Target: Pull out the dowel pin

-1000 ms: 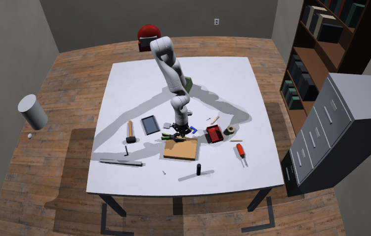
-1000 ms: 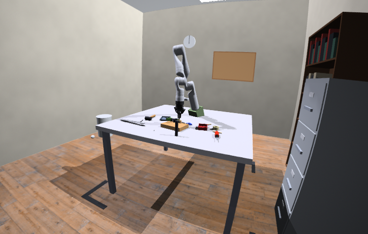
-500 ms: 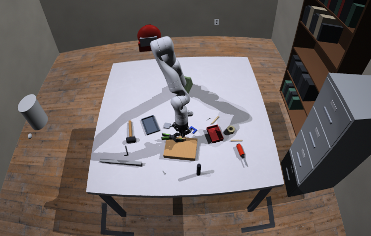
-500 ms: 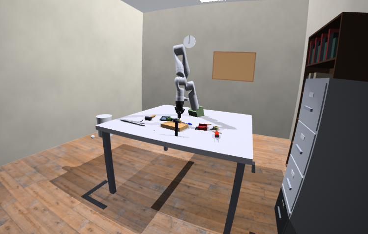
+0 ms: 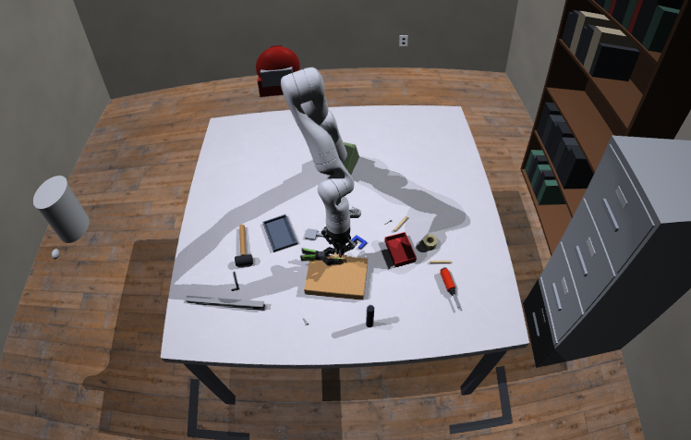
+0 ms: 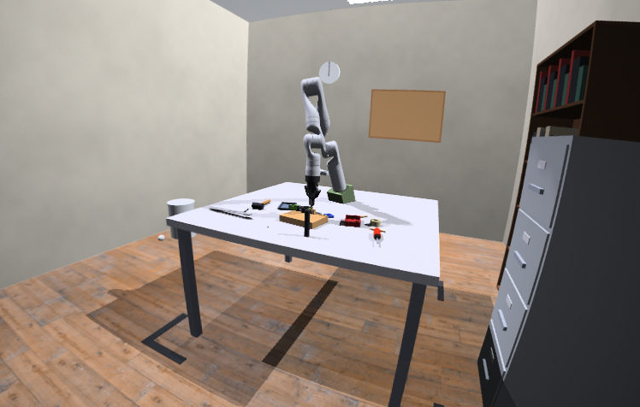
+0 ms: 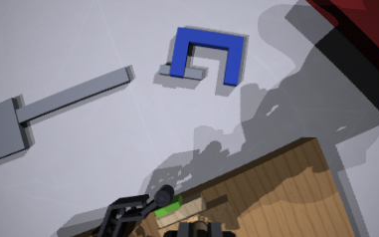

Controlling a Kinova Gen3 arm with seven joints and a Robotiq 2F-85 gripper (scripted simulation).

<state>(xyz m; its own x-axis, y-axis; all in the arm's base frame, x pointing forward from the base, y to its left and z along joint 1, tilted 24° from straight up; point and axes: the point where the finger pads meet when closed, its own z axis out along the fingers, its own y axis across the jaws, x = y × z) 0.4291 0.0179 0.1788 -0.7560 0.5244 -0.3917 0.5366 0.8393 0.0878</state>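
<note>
My hand is 2 cm above the round dowel pin. Also, from my hand: grey t-shaped tool 13 cm behind, 7 cm to the right, 9 cm below; then wooden bench board 5 cm ahead, 2 cm to the right, 7 cm below; then wooden block 5 cm below.
</note>
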